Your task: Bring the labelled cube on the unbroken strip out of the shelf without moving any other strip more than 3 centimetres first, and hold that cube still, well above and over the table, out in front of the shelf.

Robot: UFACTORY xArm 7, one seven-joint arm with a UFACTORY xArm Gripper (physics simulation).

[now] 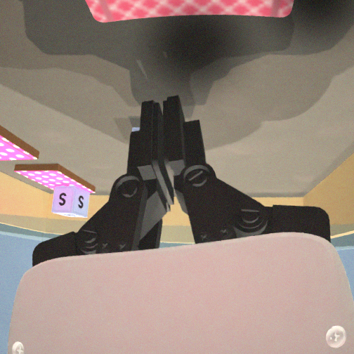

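Observation:
My gripper (167,121) is shut with its black fingers together and nothing between them. A pale cube (70,201) with a black "S" on two faces shows at the left, at the near end of a pink strip piece with white dots (52,178). Another pink dotted piece (15,149) lies at the left edge, with a gap between the two. A small pale blue sliver (135,129) shows just left of the fingers; the rest of it is hidden behind them. A red and white checked piece (195,7) shows at the top edge.
A grey-brown surface (280,165) with dark shadows spreads behind the fingers. A tan wall or edge band (260,202) runs below it and up the right side, with blue (15,280) beyond at the lower left.

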